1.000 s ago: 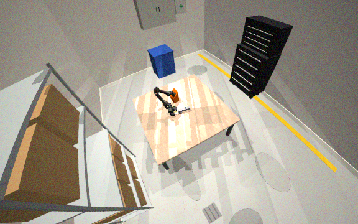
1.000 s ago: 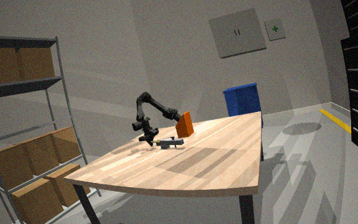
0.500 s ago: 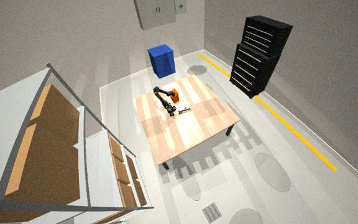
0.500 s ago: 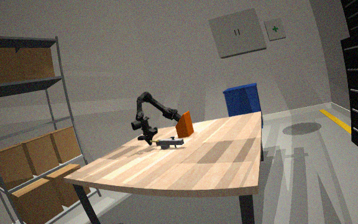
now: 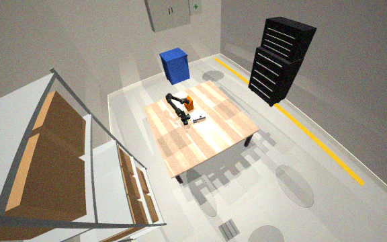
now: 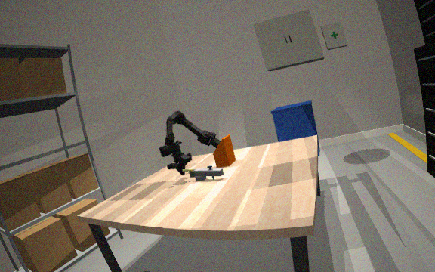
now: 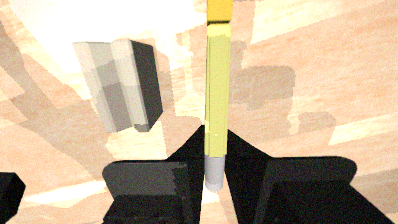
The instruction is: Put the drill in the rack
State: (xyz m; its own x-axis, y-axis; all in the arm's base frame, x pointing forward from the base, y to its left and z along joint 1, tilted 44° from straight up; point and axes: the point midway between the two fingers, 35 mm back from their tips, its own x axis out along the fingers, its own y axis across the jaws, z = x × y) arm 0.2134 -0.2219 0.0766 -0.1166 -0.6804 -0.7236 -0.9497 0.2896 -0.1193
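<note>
My gripper tip is now 60 mm past the grey grooved block, 60 mm to the right of it and 10 mm above it. Also, from my gripper tip: dark key: 70 mm ahead, 220 mm to the left, 20 mm above; grey sleeve: 60 mm ahead, 190 mm to the left; drill: 10 mm ahead, 40 mm to the left, 30 mm above.
</note>
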